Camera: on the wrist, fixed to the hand. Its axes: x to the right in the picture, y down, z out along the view.
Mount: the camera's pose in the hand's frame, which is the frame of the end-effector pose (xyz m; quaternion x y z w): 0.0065 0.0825 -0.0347 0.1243 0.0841 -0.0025 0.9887
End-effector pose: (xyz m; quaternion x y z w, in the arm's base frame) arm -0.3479 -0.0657 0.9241 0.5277 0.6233 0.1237 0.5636
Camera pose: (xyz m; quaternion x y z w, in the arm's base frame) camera -0.3328 -0.0112 0.9938 0.5798 0.6804 0.0878 0.4395
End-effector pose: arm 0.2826 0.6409 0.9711 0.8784 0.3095 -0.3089 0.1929
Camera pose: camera 0.3560 0.6015 1.0045 0.9176 0.2860 -0.2705 0.0547
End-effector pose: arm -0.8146 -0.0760 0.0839 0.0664 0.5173 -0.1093 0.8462
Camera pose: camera -0.8207 0.0109 0.0622 0.1787 0.5692 -0.1689 0.7846
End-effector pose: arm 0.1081 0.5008 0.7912 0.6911 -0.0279 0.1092 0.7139
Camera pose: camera 0.0945 0.5377 0.8718 0.7629 0.0478 0.1678 0.6225
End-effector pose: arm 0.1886 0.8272 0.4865 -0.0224 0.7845 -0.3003 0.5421
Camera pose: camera 0.1799 0.9079 0.4482 0.0685 0.7838 -0.3976 0.4720
